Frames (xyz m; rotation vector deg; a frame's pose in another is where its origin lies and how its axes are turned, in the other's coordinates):
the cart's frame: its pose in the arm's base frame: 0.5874 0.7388 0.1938 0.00 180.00 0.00
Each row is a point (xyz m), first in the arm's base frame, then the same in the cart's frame.
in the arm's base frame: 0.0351 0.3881 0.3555
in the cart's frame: 0.5523 -0.3507 -0.1617
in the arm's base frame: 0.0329 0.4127 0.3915
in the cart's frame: 0.5545 -0.3261 -0.1977
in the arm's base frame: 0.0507 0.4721 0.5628
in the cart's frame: 0.5367 -0.2667 -0.3690
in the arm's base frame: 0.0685 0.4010 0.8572
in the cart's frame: 0.5189 -0.3378 -0.6634
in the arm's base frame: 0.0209 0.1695 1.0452
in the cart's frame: 0.5665 -0.5693 -0.8514
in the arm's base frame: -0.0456 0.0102 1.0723
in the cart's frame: 0.6330 -0.7286 -0.8785
